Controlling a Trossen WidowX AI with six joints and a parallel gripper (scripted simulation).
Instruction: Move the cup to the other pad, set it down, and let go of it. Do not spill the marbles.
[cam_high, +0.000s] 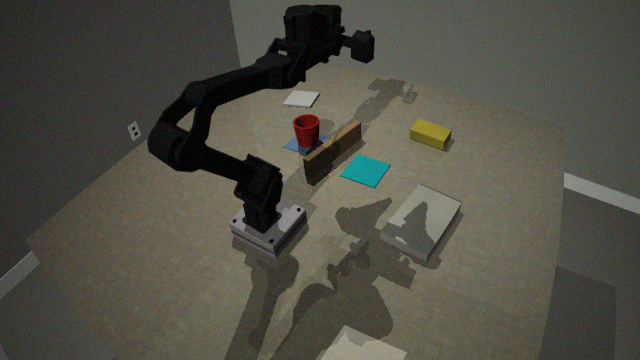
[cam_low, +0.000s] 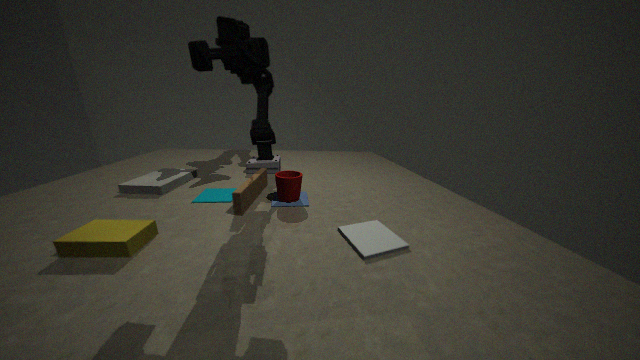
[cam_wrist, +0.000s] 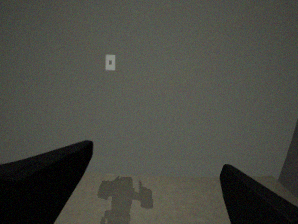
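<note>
Right now the blue pad is 30 mm behind my gripper tip, 150 mm to the left of it and 380 mm below it. From my gripper tip the other things lie so: yellow block (170 mm ahead, 150 mm to the right, 350 mm below); teal pad (60 mm behind, 60 mm to the right, 380 mm below); wooden wall (50 mm behind, 50 mm to the left, 350 mm below).
</note>
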